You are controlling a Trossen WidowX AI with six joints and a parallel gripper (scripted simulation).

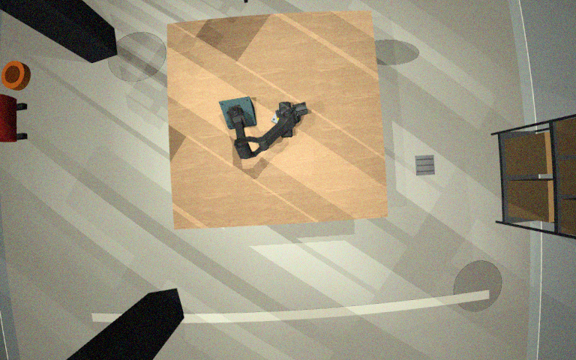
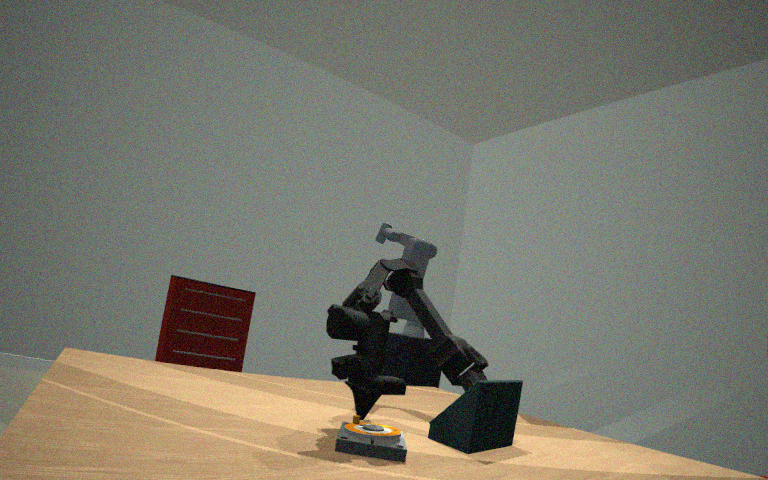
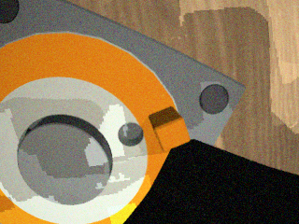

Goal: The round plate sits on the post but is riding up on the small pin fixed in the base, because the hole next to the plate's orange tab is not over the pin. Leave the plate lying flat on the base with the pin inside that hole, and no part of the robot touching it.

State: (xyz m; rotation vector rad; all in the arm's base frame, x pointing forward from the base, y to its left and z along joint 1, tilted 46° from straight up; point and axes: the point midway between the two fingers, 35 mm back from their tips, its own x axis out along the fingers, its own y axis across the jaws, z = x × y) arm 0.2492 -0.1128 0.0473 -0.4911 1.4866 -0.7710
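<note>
Now: the square grey base 5 cm to the left of my gripper tip, 2 cm below it and 1 cm ahead of it.
</note>
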